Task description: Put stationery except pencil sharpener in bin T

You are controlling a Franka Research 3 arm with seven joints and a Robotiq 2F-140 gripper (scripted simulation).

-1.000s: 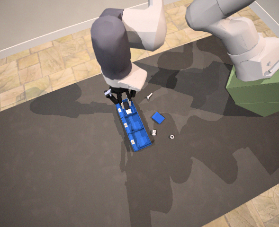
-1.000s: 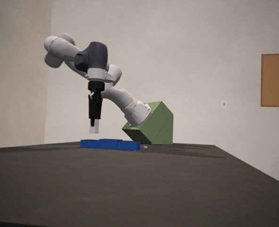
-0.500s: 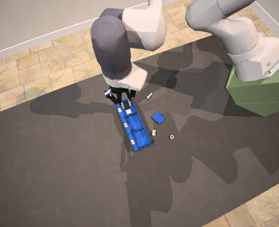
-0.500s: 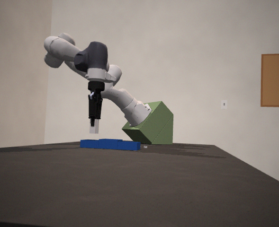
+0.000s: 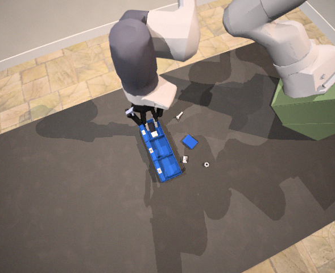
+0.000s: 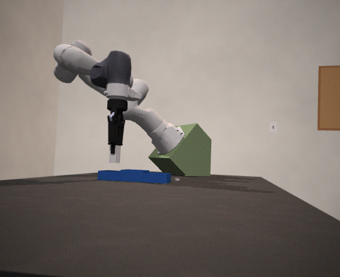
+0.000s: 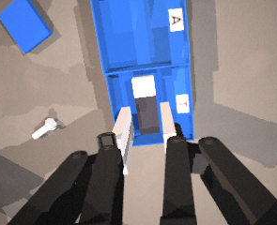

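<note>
My hand is 100 mm past the flat blue block, 130 mm to the right of it and 90 mm above it. The rest, counted from my hand: black-and-white block: 80 mm below; white bolt: 130 mm behind, 10 mm to the left, 90 mm below; blue bin: 20 mm ahead, 80 mm to the left, 80 mm below.
</note>
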